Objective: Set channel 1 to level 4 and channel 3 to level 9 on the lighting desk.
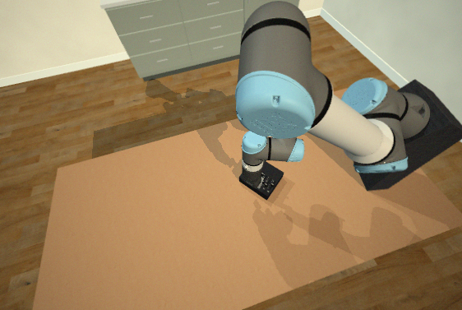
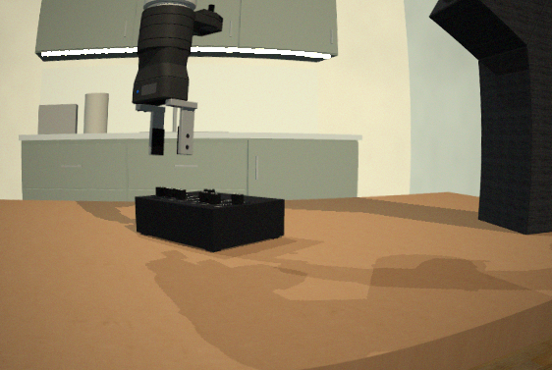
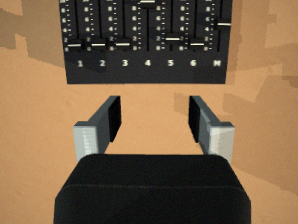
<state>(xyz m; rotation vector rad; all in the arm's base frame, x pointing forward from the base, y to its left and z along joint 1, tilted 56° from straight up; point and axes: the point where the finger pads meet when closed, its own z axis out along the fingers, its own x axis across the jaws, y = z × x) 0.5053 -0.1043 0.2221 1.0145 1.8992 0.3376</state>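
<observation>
The channel 1 cap is 8 cm to the right of my hand, 7 cm below it and 2 cm behind it. Also, from my hand: channel 5 cap: 7 cm below, 5 cm behind; then channel 3 cap: 7 cm below, 4 cm to the right, 3 cm behind; then channel 6 cap: 7 cm below, 5 cm behind, 2 cm to the left.
</observation>
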